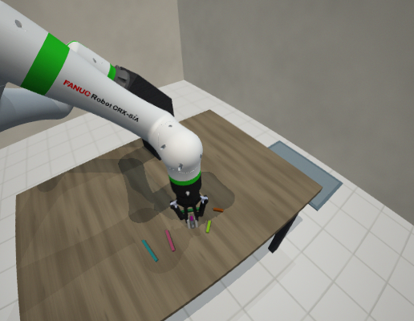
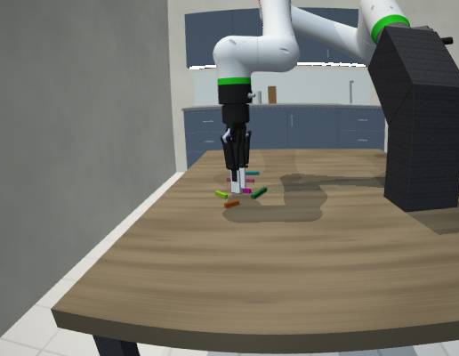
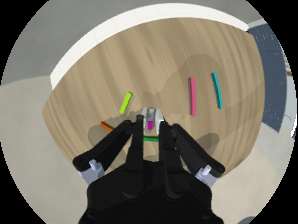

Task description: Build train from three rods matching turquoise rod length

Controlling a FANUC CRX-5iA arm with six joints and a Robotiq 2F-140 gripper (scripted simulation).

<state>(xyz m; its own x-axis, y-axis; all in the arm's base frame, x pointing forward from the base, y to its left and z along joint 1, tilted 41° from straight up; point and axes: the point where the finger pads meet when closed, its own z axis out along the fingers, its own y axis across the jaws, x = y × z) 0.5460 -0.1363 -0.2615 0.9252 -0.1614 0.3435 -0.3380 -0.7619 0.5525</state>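
My gripper is now 3 cm above the grey rod. The rest, counted from my hand: magenta rod 3 cm below, 3 cm behind, 1 cm to the left; green rod 6 cm behind, 3 cm to the left, 3 cm below; lime rod 5 cm to the left, 4 cm ahead, 3 cm below.
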